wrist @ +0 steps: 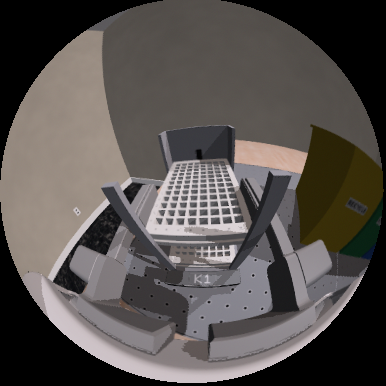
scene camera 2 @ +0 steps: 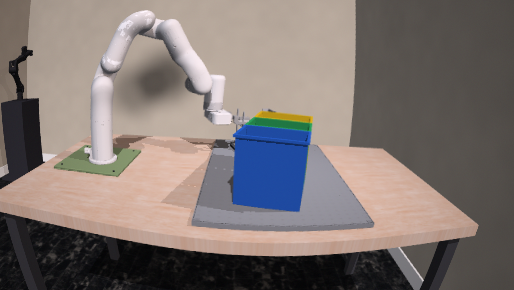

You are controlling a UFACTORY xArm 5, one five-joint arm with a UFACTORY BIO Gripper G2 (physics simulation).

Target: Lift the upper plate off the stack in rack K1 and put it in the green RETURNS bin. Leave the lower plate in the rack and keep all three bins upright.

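Where they show: hand, tool point: (wrist: 197,203); arm's base, link origin: (scene camera 2: 102,159).
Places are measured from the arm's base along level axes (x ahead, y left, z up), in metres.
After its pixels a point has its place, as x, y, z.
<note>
My gripper (scene camera 2: 242,120) (wrist: 199,186) @[0.559, 0.256, 0.112] is shut on the upper plate (wrist: 200,197) @[0.574, 0.259, 0.104], a white plate with a grid of square wells, gripped along its two long sides. The upper plate is raised, with a gap between it and the lower plate (wrist: 204,252) @[0.549, 0.250, 0.034], which sits in rack K1 (wrist: 272,200) @[0.537, 0.210, 0.143]. The rack's dark front posts and back wall still stand around the upper plate and rise above it. The green bin (scene camera 2: 280,124) @[0.641, -0.067, 0.169] (wrist: 361,244) stands upright between the yellow bin (scene camera 2: 286,117) @[0.678, 0.060, 0.170] (wrist: 330,190) @[0.614, 0.078, 0.109] and the blue bin (scene camera 2: 270,175) @[0.593, -0.313, 0.092]. In the scene view the bins hide the plates.
The three bins stand in a row on the grey perforated board (scene camera 2: 330,190) @[0.795, -0.182, 0.003] (wrist: 225,306) @[0.486, 0.202, 0.003], to the right of the rack in the wrist view. The board lies on the wooden table (scene camera 2: 410,185) @[1.151, -0.123, -0.010]. The arm's green base plate (scene camera 2: 75,162) @[-0.105, -0.069, 0.001] is at the table's left.
</note>
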